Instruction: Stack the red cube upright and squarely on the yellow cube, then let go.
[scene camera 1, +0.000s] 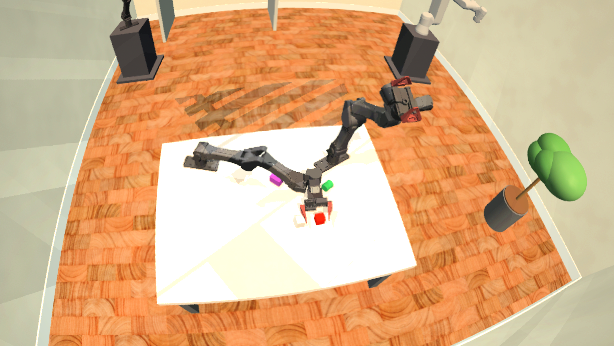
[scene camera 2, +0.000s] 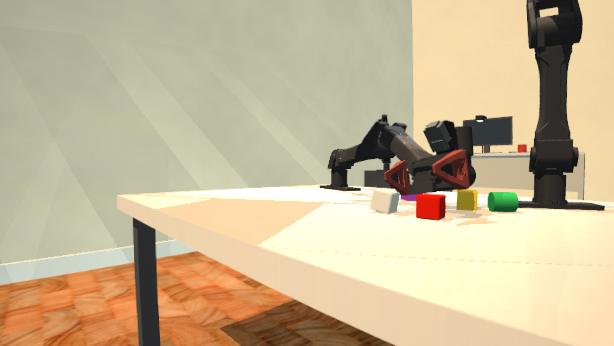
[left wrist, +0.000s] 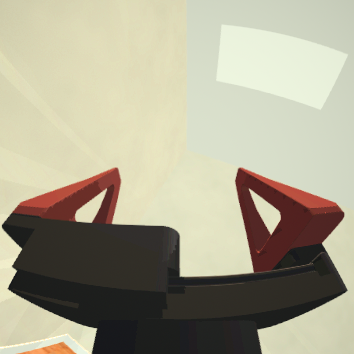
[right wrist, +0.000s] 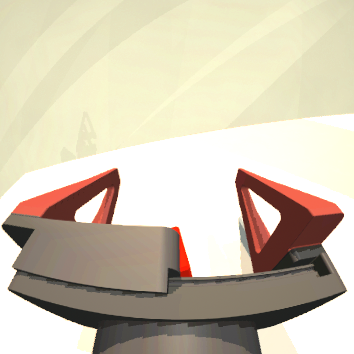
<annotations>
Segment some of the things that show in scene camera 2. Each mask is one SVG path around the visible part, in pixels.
The right gripper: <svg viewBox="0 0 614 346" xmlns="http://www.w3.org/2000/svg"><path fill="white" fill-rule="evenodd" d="M468 153L466 150L461 149L433 155L425 160L412 161L410 163L414 177L412 184L410 184L406 161L397 162L390 170L384 173L385 181L393 186L400 195L468 189L470 187ZM396 172L398 173L398 182L391 178L391 175L393 175Z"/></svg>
A red cube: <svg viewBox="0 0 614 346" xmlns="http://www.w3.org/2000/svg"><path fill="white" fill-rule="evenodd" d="M416 196L417 218L440 220L445 217L445 195L421 194Z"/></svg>
</annotations>
